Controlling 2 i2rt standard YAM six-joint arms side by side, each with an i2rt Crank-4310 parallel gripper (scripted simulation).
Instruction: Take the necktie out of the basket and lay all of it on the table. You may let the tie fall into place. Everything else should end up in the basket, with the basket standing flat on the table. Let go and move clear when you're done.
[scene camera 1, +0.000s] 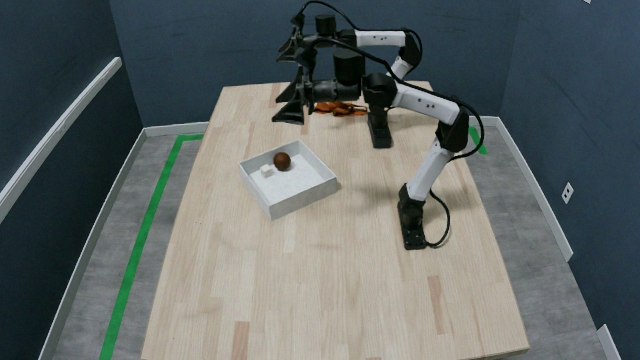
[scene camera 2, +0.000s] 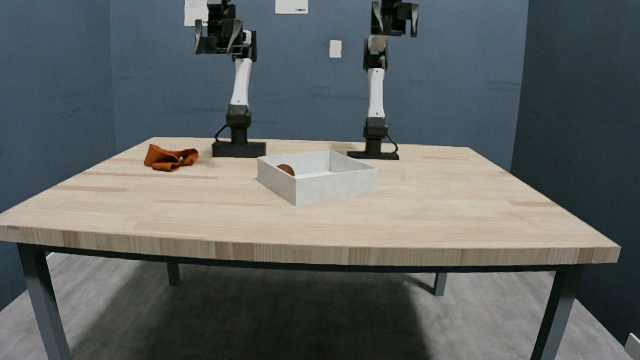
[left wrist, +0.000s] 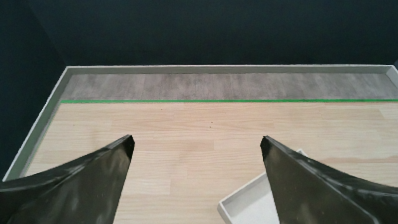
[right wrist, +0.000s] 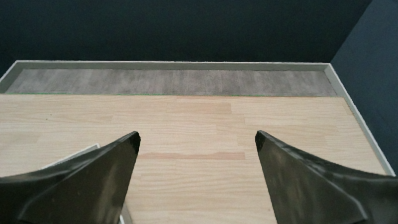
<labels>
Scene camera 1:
my left gripper: 273, 110
white basket: 307, 180
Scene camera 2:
my left gripper: 398, 32
my right gripper: 211, 52
white basket: 322, 176
orange-brown necktie: 160, 159
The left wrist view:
my left gripper: 197, 138
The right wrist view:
my right gripper: 197, 133
</labels>
